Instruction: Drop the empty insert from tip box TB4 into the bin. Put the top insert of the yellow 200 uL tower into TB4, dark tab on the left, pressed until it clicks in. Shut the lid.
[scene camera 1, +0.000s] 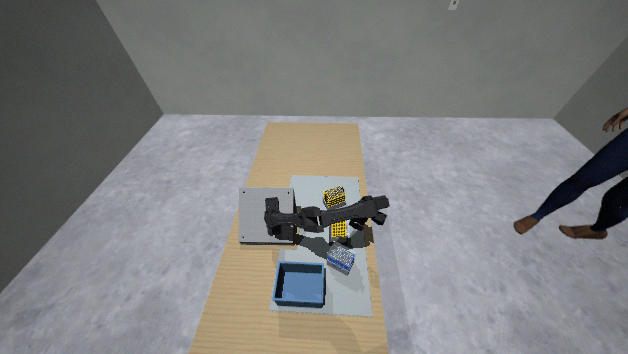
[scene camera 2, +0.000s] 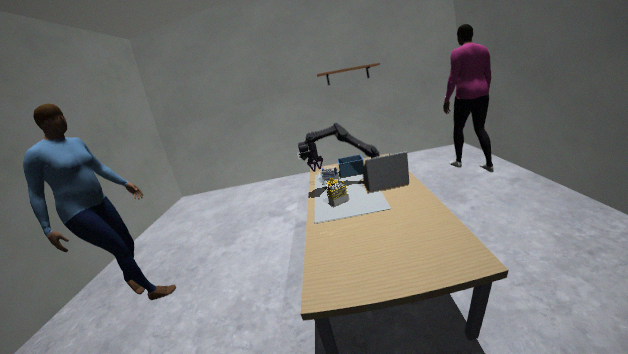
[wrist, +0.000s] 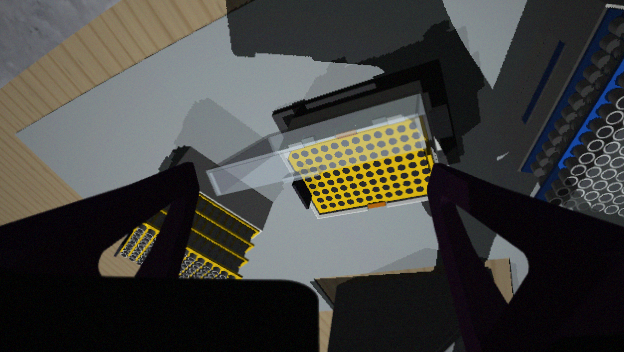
Labels:
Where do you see the gripper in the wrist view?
313, 175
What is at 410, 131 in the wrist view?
A clear lid.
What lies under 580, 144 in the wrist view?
A blue tip box.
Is the gripper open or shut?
Open.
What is the gripper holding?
Nothing.

